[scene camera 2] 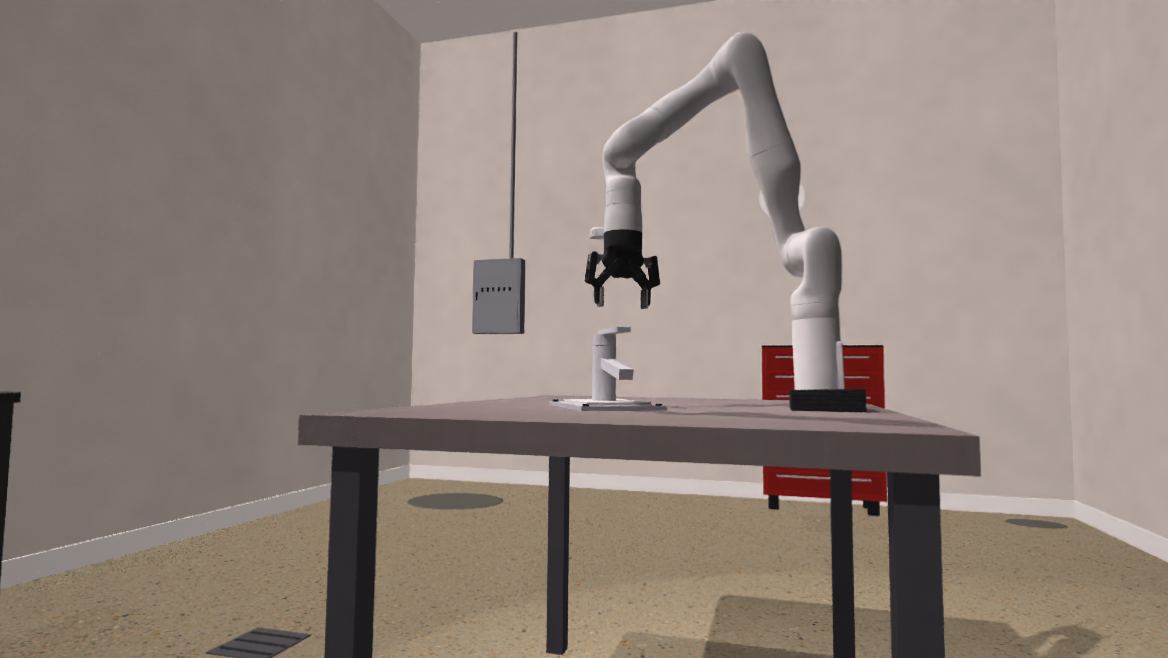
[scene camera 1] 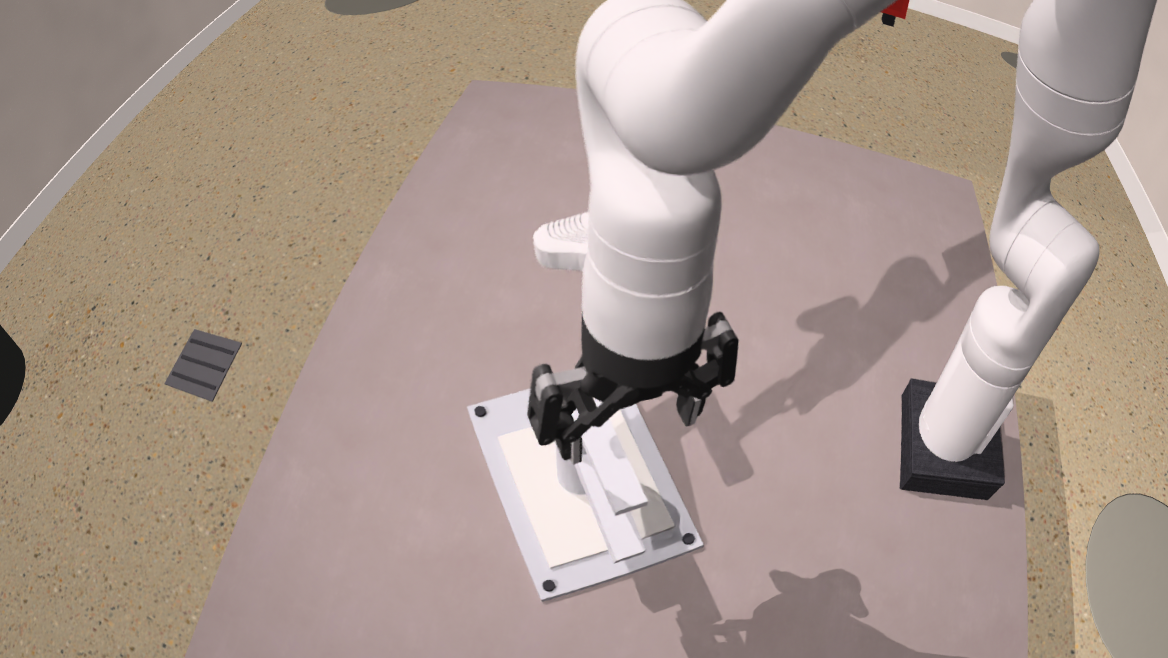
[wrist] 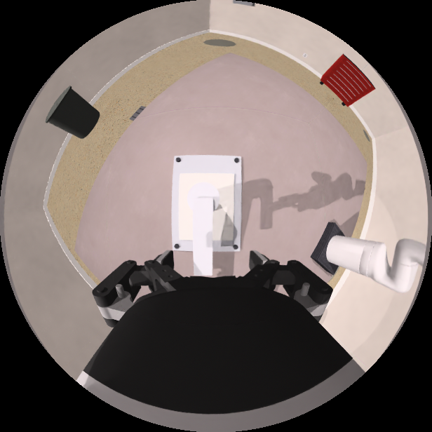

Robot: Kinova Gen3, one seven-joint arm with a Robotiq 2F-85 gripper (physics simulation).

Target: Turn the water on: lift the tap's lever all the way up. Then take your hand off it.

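Frame: origin at the arm's base, x ahead, y left, z up, level; millimetres.
Seen in the pictures: gripper, fingertip midpoint: (scene camera 2: 622, 307) (scene camera 1: 629, 435); arm's base, link origin: (scene camera 2: 818, 390) (scene camera 1: 950, 428).
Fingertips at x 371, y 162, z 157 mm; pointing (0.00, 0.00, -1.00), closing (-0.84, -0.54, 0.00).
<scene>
Pixels of each thing's top centre, then the offset from my fingertips to it.
- white tap's body, top centre: (scene camera 1: 581, 417) (scene camera 2: 604, 346) dx +48, dy -53, dz -73 mm
- lever, top centre: (scene camera 1: 606, 450) (scene camera 2: 613, 328) dx +18, dy -6, dz -41 mm
- spout, top centre: (scene camera 1: 609, 494) (scene camera 2: 616, 357) dx +10, dy +6, dz -97 mm
The white tap's body (scene camera 1: 567, 475) (scene camera 2: 603, 382) stands upright on its white base plate (scene camera 1: 496, 457) (wrist: 206, 163). The lever (scene camera 1: 617, 480) (scene camera 2: 618, 330) (wrist: 202, 240), a flat bar on top of the tap, lies about level. The spout (scene camera 1: 618, 535) (scene camera 2: 618, 370) slopes down below it. My gripper (scene camera 1: 633, 429) (scene camera 2: 622, 300) (wrist: 211, 259) is open and empty, pointing down a little above the lever, apart from it. In the wrist view the lever runs between the two fingers, nearer the left one. In scene camera 1 the gripper hides part of the tap's top.
The table (scene camera 1: 392, 457) (scene camera 2: 637, 437) (wrist: 135, 160) carries the tap and the arm's black base block (scene camera 1: 952, 474) (scene camera 2: 827, 400) (wrist: 322, 248) to the right. A red drawer cabinet (scene camera 2: 862, 359) (wrist: 348, 80) and a dark bin (wrist: 72, 115) stand away from the table.
</scene>
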